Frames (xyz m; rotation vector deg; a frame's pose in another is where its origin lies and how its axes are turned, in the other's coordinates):
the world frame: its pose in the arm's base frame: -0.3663 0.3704 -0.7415 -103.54 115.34 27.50
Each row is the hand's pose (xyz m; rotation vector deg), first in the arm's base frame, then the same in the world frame.
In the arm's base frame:
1: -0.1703 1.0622 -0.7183 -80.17 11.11 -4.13
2: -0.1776 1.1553 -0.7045 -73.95 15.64 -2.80
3: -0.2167 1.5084 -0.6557 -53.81 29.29 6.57
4: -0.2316 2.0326 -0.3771 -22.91 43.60 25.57
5: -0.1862 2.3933 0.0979 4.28 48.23 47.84
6: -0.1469 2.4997 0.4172 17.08 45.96 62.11
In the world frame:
1: -0.6244 -0.1194 0.3368 53.12 -52.30 -71.23
2: -0.7107 -0.1021 0.3709 56.48 -55.85 -64.17
3: -1.0352 -0.0250 0.5025 61.25 -68.98 -39.29
4: -1.6246 0.0453 0.5221 58.75 -89.07 -1.57
5: -2.1775 0.0366 0.2941 45.43 -108.12 30.05
6: -2.4329 0.0071 0.0734 32.88 -119.18 43.67

